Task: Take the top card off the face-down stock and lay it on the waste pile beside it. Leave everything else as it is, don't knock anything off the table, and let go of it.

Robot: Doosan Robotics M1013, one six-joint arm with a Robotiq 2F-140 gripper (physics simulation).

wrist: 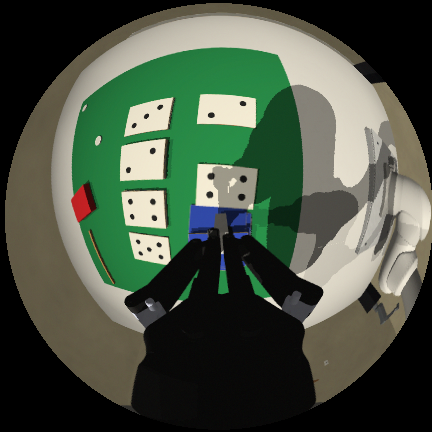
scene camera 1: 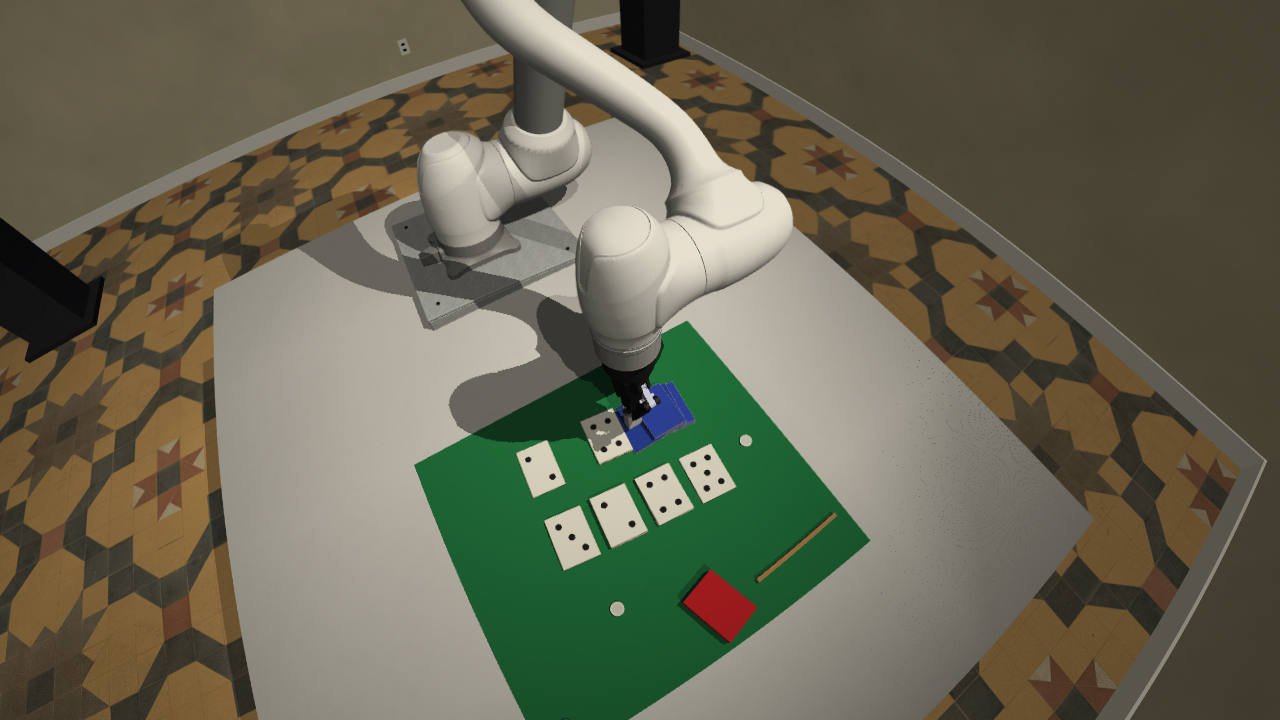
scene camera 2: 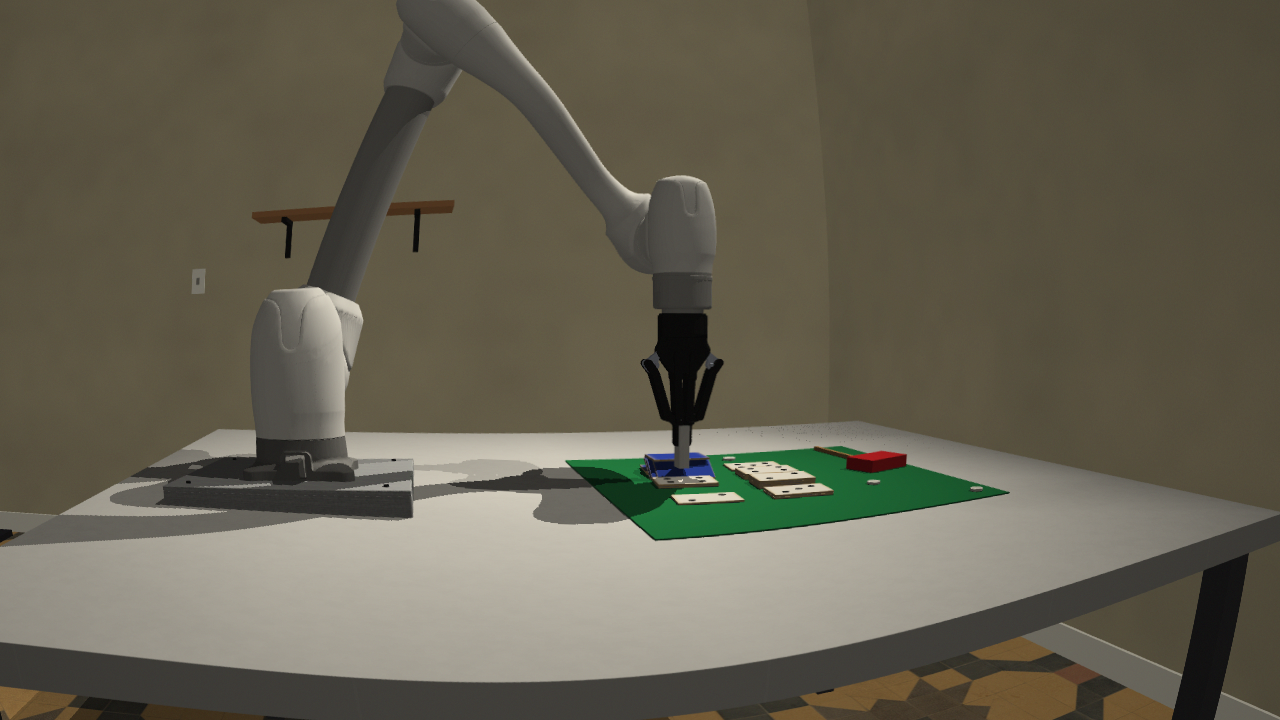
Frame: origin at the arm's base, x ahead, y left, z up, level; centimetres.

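Seen in the pictures: gripper, fingertip midpoint: point(wrist: 220, 221) point(scene camera 1: 633, 422) point(scene camera 2: 681, 467); arm's base, link origin: point(wrist: 387, 190) point(scene camera 1: 473, 243) point(scene camera 2: 303, 473).
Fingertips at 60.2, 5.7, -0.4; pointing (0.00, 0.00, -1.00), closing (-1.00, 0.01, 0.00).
Note:
Pixels of each thing's top centre, then the offset from my fingertips to it, as dx, dy, dz. Level surfaces: height alone.
- white four-dot card, top centre: point(scene camera 2: 685, 479) point(wrist: 226, 186) point(scene camera 1: 605, 435) -1.2, -5.1, -1.1
- white two-dot card, top centre: point(scene camera 2: 707, 497) point(wrist: 227, 108) point(scene camera 1: 540, 468) -2.5, -17.9, -1.4
- green mat, surface height: dz -1.7
- red box, top centre: point(scene camera 2: 877, 455) point(scene camera 1: 720, 605) point(wrist: 79, 204) +32.9, -6.6, +0.3
- thin stick, top centre: point(scene camera 1: 798, 546) point(scene camera 2: 836, 451) point(wrist: 100, 259) +33.4, +9.4, -1.0
The face-down stock of blue-backed cards point(scene camera 1: 669, 415) point(wrist: 198, 236) is spread in overlapping steps instead of squared up. Its nearest blue card point(scene camera 1: 640, 438) point(scene camera 2: 701, 468) point(wrist: 199, 216) reaches to the edge of the waste pile and looks sloped in the scene camera 2 view. The waste pile, topped by a white four-dot card point(scene camera 1: 612, 434) point(scene camera 2: 684, 481) point(wrist: 204, 187), lies face up beside it. My gripper point(scene camera 1: 633, 420) point(scene camera 2: 682, 461) point(wrist: 220, 221) is shut and empty, pointing down, with its tips low at the nearest blue card. Exact contact and the cards behind the fingers are hidden.
A white two-dot card point(scene camera 1: 540, 469) point(scene camera 2: 707, 497) point(wrist: 227, 111) lies past the waste pile. A row of several face-up cards lies nearby. The green mat point(scene camera 1: 501, 564) also carries a red box point(scene camera 1: 719, 605) point(scene camera 2: 877, 462) point(wrist: 82, 203), a thin stick point(scene camera 1: 796, 548) and small white discs.

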